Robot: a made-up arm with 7 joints. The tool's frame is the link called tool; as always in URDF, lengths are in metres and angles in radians. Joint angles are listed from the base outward.
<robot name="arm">
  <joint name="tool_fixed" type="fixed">
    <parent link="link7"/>
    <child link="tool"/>
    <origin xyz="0 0 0" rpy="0 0 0"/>
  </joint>
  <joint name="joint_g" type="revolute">
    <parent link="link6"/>
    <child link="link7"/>
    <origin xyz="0 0 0" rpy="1.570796 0 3.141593"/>
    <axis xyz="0 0 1"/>
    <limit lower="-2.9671" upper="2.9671"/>
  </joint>
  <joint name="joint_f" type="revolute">
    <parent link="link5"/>
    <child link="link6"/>
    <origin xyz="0 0 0" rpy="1.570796 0 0"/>
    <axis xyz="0 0 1"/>
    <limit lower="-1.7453" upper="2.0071"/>
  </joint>
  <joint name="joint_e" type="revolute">
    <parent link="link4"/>
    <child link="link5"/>
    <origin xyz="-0.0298 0.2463 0" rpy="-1.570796 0 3.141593"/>
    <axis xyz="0 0 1"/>
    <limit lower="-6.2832" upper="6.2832"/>
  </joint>
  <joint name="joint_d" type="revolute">
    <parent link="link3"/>
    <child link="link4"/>
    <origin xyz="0 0.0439 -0.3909" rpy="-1.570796 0 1.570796"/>
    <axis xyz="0 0 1"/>
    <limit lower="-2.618" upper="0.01"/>
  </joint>
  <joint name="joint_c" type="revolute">
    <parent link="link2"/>
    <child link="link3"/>
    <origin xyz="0 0 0" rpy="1.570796 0 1.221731"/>
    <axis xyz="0 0 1"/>
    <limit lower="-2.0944" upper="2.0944"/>
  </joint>
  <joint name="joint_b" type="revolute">
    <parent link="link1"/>
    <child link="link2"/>
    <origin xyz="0 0 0" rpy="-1.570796 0 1.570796"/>
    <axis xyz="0 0 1"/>
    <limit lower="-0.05" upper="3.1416"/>
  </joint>
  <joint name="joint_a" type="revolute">
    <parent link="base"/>
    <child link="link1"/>
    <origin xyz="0 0 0" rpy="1.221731 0 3.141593"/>
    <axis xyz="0 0 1"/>
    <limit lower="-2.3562" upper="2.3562"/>
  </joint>
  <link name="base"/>
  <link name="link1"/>
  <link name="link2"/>
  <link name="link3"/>
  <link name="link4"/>
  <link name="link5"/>
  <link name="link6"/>
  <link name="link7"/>
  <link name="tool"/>
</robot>
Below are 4 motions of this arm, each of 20 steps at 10 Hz.
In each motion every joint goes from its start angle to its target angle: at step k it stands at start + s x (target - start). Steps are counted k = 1, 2, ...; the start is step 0. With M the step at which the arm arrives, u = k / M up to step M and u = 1 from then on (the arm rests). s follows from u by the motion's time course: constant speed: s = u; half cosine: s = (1 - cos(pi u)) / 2; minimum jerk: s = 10 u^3 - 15 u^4 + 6 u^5.
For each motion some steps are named. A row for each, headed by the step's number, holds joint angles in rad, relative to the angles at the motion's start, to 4 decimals.
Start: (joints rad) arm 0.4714 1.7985 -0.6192 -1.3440 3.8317 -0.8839 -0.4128
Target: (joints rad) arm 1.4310 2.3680 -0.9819 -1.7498 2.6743 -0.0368 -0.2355
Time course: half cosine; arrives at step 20
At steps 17, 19, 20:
17: 0.9073 0.5385 -0.3429 -0.3837 -1.0943 0.8009 0.1676
19: 0.9537 0.5660 -0.3605 -0.4033 -1.1503 0.8419 0.1762
20: 0.9596 0.5695 -0.3627 -0.4058 -1.1574 0.8471 0.1773

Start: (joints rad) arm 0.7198 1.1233 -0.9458 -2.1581 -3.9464 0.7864 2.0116
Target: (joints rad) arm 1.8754 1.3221 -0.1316 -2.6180 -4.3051 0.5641 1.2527
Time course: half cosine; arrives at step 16
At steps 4, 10, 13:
4: 0.1692 0.0291 0.1192 -0.0674 -0.0525 -0.0326 -0.1111
10: 0.7989 0.1374 0.5629 -0.3179 -0.2480 -0.1537 -0.5247
13: 1.0582 0.1820 0.7456 -0.4211 -0.3285 -0.2036 -0.6950

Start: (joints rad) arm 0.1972 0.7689 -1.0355 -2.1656 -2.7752 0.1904 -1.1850
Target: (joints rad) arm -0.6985 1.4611 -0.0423 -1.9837 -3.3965 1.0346 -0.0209
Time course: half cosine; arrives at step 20
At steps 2, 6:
2: -0.0219 0.0169 0.0243 0.0045 -0.0152 0.0207 0.0285
6: -0.1846 0.1427 0.2047 0.0375 -0.1281 0.1740 0.2399

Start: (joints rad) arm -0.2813 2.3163 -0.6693 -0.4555 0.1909 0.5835 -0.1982
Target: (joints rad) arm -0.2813 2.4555 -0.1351 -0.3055 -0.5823 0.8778 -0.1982
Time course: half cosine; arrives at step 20
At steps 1, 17, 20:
1: 0.0000 0.0009 0.0033 0.0009 -0.0048 0.0018 0.0000
17: 0.0000 0.1316 0.5051 0.1418 -0.7311 0.2783 0.0000
20: 0.0000 0.1392 0.5342 0.1500 -0.7732 0.2943 0.0000

